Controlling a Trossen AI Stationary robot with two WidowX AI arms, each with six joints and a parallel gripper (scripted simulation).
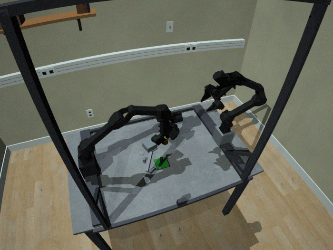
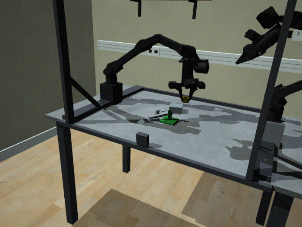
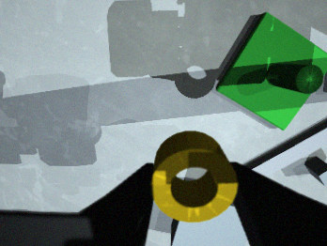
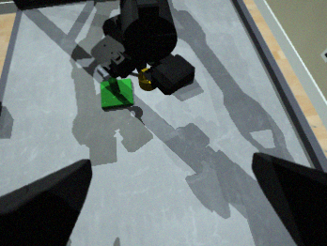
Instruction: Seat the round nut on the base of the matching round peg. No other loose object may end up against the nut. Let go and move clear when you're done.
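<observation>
Right now the thin grey bar is 130 mm below my left hand, 120 mm to the left of it and 50 mm behind it. The rest, counted from my left hand: grey block 120 mm below, 80 mm to the left, 80 mm ahead.
</observation>
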